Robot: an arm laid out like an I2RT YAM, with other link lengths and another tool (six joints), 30 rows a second.
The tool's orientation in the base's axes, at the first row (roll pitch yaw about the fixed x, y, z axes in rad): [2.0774, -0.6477, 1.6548]
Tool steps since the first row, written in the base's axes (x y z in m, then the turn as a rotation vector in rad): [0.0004, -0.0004, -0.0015, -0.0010, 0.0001, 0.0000]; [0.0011, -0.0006, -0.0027, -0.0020, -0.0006, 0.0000]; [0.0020, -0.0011, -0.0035, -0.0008, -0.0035, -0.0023]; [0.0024, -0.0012, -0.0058, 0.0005, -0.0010, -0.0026]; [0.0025, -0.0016, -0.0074, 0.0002, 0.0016, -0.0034]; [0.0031, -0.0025, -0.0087, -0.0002, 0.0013, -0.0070]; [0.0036, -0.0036, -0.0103, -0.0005, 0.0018, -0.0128]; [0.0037, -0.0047, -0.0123, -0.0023, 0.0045, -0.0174]
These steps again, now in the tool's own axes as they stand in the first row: [-0.0012, -0.0006, 0.0008, 0.0001, -0.0006, -0.0008]; [-0.0022, -0.0010, 0.0018, -0.0003, -0.0008, -0.0019]; [-0.0031, -0.0009, 0.0026, -0.0041, -0.0003, -0.0011]; [-0.0046, -0.0022, 0.0038, -0.0024, -0.0011, 0.0011]; [-0.0059, -0.0031, 0.0044, -0.0008, -0.0030, 0.0021]; [-0.0074, -0.0032, 0.0051, -0.0032, -0.0056, 0.0030]; [-0.0093, -0.0035, 0.0057, -0.0063, -0.0101, 0.0052]; [-0.0114, -0.0043, 0.0062, -0.0068, -0.0155, 0.0064]
